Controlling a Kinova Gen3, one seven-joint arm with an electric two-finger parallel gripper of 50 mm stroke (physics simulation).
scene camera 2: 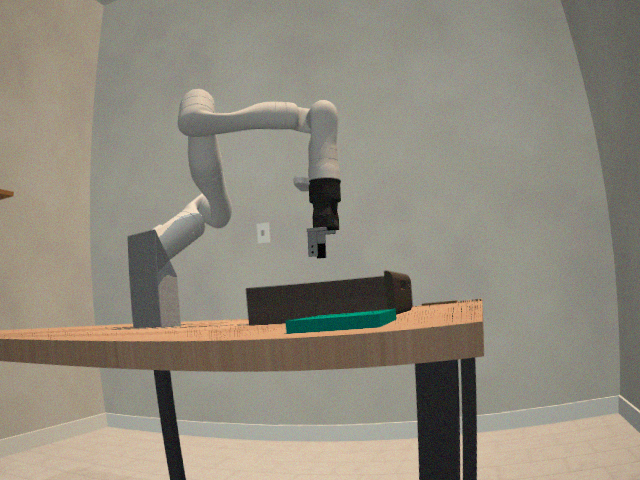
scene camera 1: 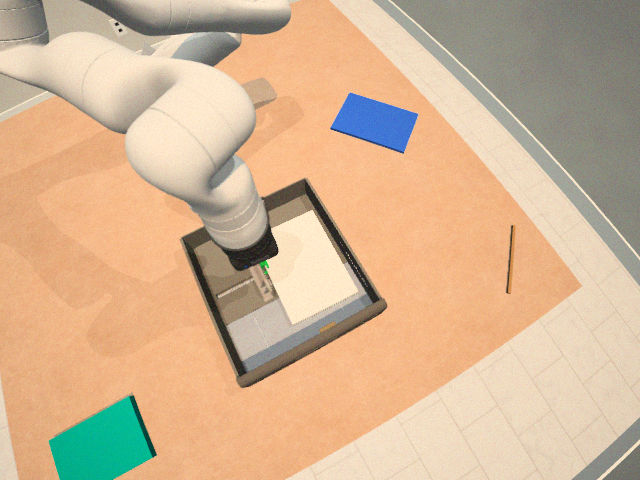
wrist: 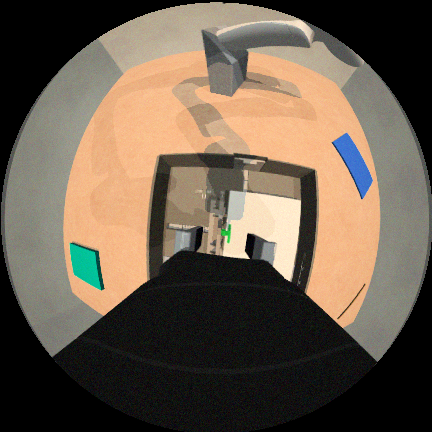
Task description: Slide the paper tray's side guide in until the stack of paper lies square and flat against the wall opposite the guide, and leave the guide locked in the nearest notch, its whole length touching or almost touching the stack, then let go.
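Places are measured from the arm's base along level axes (x ahead, y right, z down), in metres.
Where they show: gripper, fingertip midpoint: (scene camera 2: 317, 257) (wrist: 223, 239); arm's base at its link origin: (scene camera 2: 150, 253) (wrist: 227, 39).
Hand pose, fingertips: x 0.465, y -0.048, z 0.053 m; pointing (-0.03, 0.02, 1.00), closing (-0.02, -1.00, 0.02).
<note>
Things, the pixels of their top centre, and the offset from my fingertips. "*": a spot on its surface instead.
- side guide at a spot on its surface: (wrist: 213, 233) (scene camera 1: 259, 277) * dx +0.006, dy +0.020, dz +0.126 m
- narrow tan piece with a green latch, surface spot: (wrist: 227, 233) (scene camera 1: 263, 261) * dx -0.002, dy -0.005, dz +0.067 m
- cream paper stack at its top centre: (wrist: 262, 249) (scene camera 1: 303, 263) dx +0.022, dy -0.078, dz +0.109 m
- tray at its top centre: (wrist: 234, 255) (scene camera 1: 275, 268) (scene camera 2: 333, 278) dx +0.028, dy -0.021, dz +0.053 m
- blue slab at its top centre: (scene camera 1: 375, 120) (wrist: 356, 162) dx -0.285, dy -0.427, dz +0.140 m
- green slab at its top centre: (scene camera 2: 346, 314) (scene camera 1: 98, 449) (wrist: 81, 264) dx +0.204, dy +0.452, dz +0.130 m
- thin stick at its top centre: (scene camera 1: 512, 257) (scene camera 2: 438, 302) (wrist: 352, 301) dx +0.206, dy -0.527, dz +0.141 m
My gripper (scene camera 2: 317, 252) (wrist: 223, 239) is open and empty, above the tray; its fingers stand on either side of the guide's line, clear above it. The side guide (scene camera 1: 261, 283) (wrist: 213, 233) is a narrow tan piece with a green latch (scene camera 1: 264, 265) (wrist: 227, 233), partly hidden by the arm. The cream paper stack (scene camera 1: 314, 268) (wrist: 275, 215) lies beside the guide, its far side along the opposite wall. In scene camera 1 a thin strip of floor shows between stack and wall near the front. The guide stands close to the stack; contact and notch locking cannot be told. The tray (scene camera 1: 314, 345) (scene camera 2: 315, 302) is dark brown.
A blue slab (scene camera 1: 374, 122) (wrist: 353, 165) lies beyond the tray's stack side. A green slab (scene camera 1: 103, 439) (scene camera 2: 338, 321) (wrist: 86, 266) lies off the guide side. A thin stick (scene camera 1: 510, 259) (wrist: 351, 301) lies at the right. The tray walls rise around guide and stack.
</note>
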